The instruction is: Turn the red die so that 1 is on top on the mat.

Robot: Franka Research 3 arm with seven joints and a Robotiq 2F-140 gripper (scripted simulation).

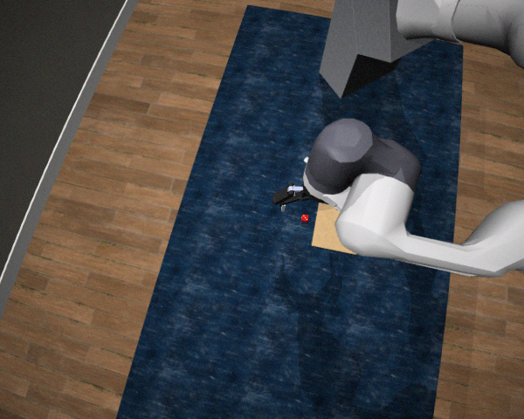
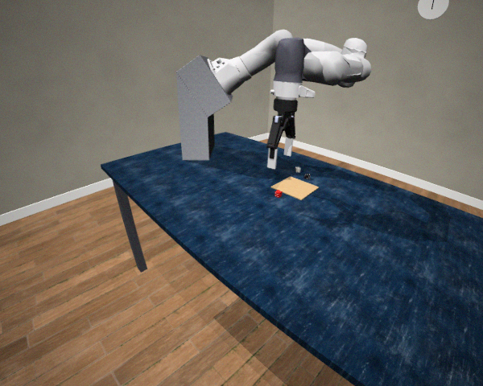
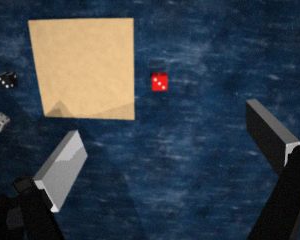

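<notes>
Right now my hand is 140 mm above the red die. From my hand the other things lie so: white die (210 mm to the left, 170 mm behind, 140 mm below); then black die (200 mm to the left, 140 mm below, 90 mm behind); then tan mat (150 mm below, 100 mm to the left, 30 mm behind).
</notes>
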